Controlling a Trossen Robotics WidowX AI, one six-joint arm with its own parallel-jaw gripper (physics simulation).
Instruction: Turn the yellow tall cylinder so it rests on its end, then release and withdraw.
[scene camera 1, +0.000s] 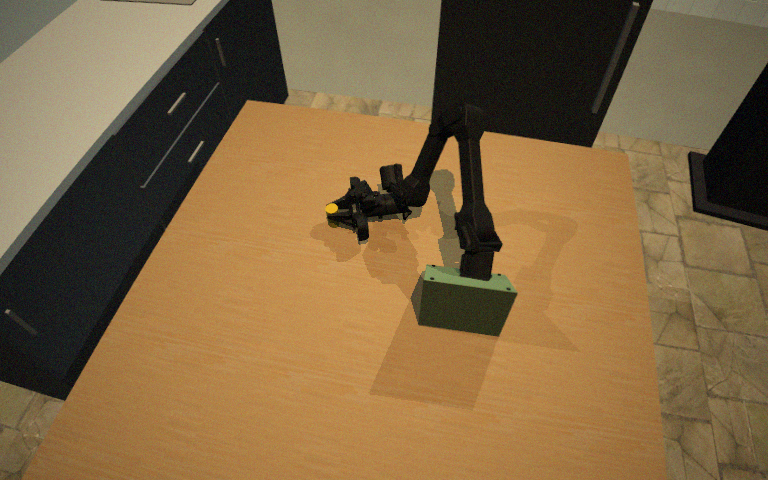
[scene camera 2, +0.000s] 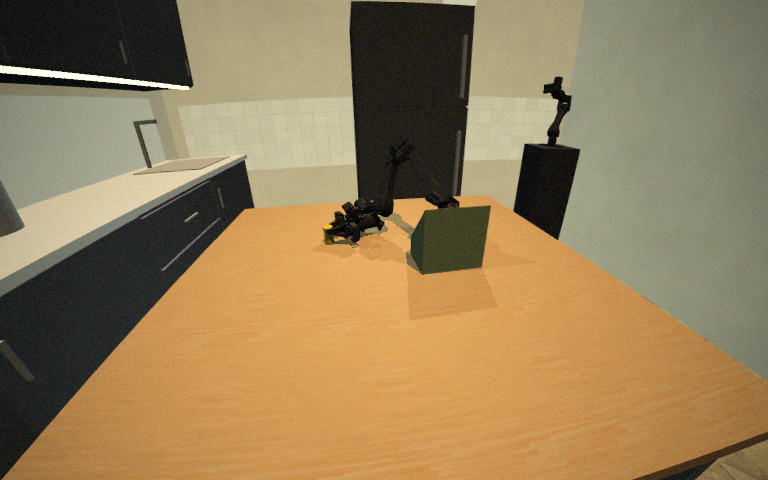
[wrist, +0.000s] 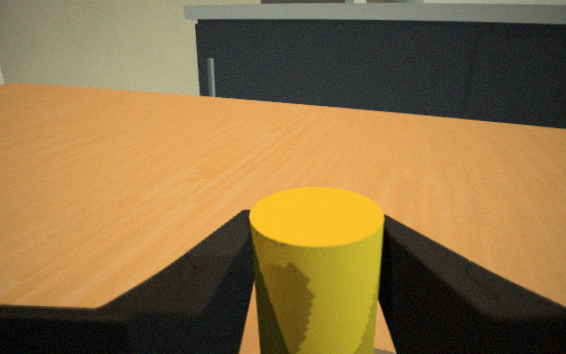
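Note:
The yellow tall cylinder (scene camera 1: 331, 208) (scene camera 2: 327, 234) (wrist: 318, 280) is upright, its flat round end facing up, at the left of the arm. My gripper (scene camera 1: 334, 211) (scene camera 2: 330, 232) (wrist: 311, 225) lies nearly level, low over the table, and is shut on the cylinder. In the wrist view one dark finger presses on each side of it, near its upper part. The cylinder's lower end is at or very near the table top; the wrist view cuts it off, and whether it touches the wood is too small to tell in the scene views.
The wooden table (scene camera 1: 243, 350) (scene camera 2: 339, 367) (wrist: 150, 150) carries the green base block (scene camera 1: 467, 305) (scene camera 2: 453, 240), where the arm is mounted, to the right of the cylinder. Dark cabinets with a pale counter (scene camera 1: 84, 84) (scene camera 2: 113, 203) stand beyond the table's left edge.

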